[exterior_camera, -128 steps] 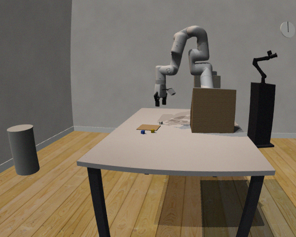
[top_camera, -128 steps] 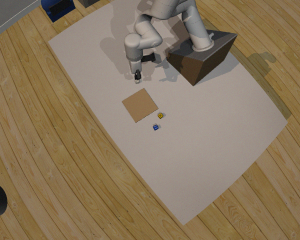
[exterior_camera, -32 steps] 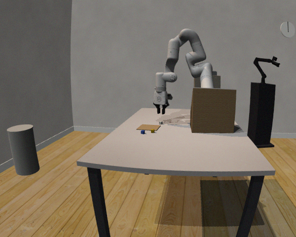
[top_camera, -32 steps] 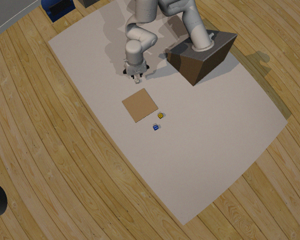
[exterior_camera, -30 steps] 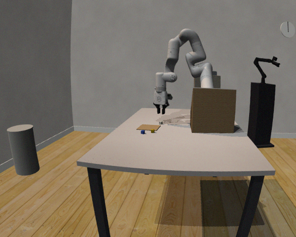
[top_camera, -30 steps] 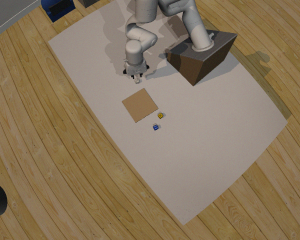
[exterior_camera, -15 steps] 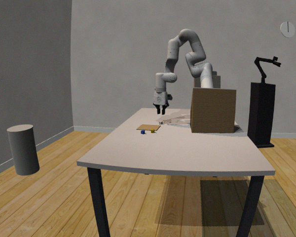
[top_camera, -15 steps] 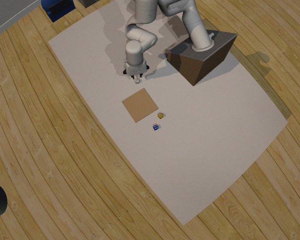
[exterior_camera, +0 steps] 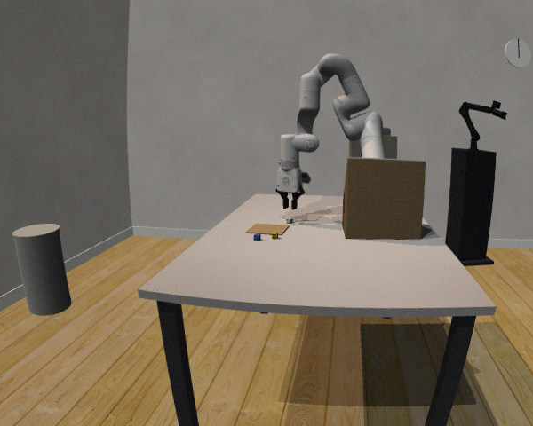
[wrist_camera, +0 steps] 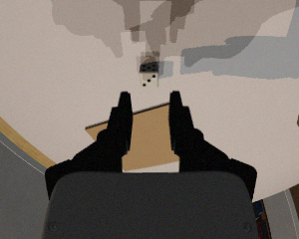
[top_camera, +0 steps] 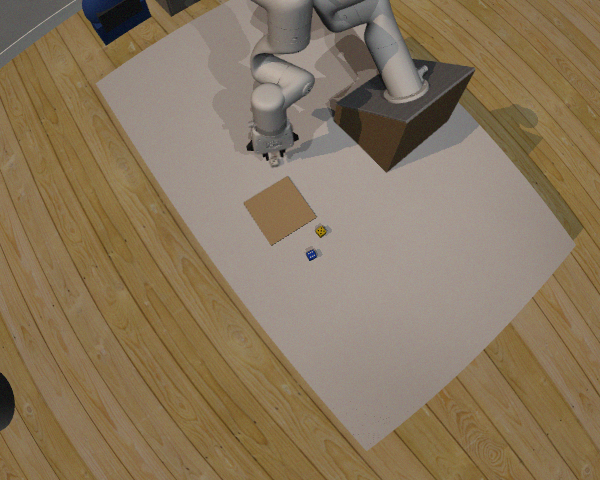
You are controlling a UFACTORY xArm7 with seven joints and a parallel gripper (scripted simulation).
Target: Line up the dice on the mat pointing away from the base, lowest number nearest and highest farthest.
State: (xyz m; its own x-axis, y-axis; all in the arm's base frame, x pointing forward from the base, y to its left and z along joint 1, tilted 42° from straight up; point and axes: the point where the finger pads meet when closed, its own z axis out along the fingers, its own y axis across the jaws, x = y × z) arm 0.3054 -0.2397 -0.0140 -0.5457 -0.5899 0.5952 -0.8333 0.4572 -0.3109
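Now: hand 70 mm above the white die. Round my hand: yellow die: 230 mm to the left, 70 mm below, 60 mm ahead; then blue die: 250 mm to the left, 120 mm ahead, 70 mm below; then brown mat: 100 mm to the left, 90 mm ahead, 80 mm below.
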